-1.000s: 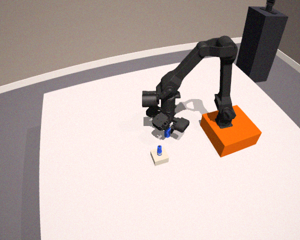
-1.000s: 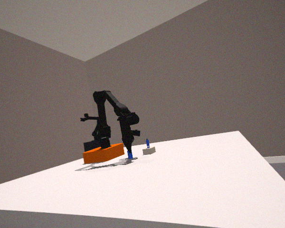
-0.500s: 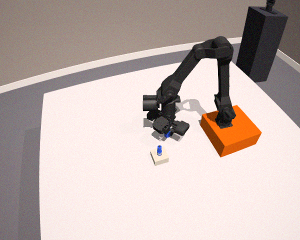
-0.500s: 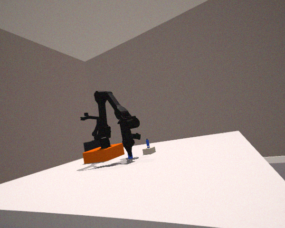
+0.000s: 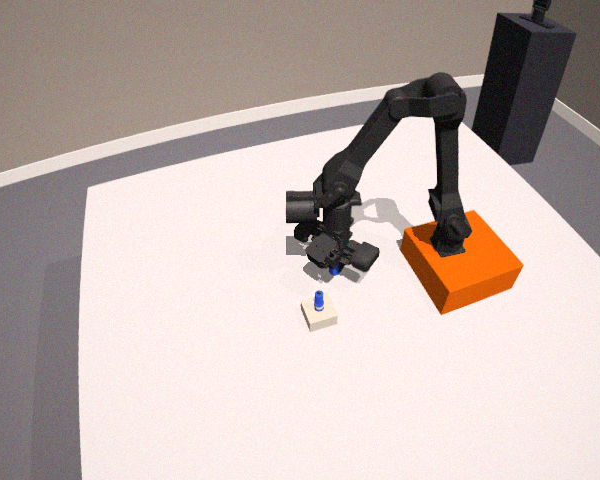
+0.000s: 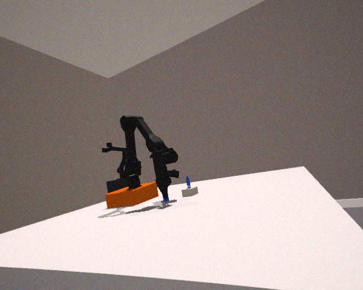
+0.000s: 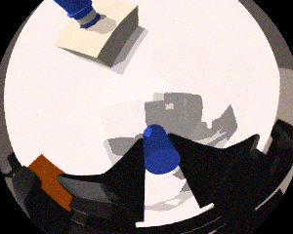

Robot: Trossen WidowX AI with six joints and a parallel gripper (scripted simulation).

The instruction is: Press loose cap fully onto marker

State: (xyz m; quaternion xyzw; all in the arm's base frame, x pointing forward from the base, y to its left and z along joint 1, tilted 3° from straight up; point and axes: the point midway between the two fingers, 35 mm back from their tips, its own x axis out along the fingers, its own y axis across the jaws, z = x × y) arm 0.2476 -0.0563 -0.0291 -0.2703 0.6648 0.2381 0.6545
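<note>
My gripper tip is 70 mm short of the holder block and 110 mm to the right of it. From my gripper tip the other things lie so: blue marker cap (10 mm above).
</note>
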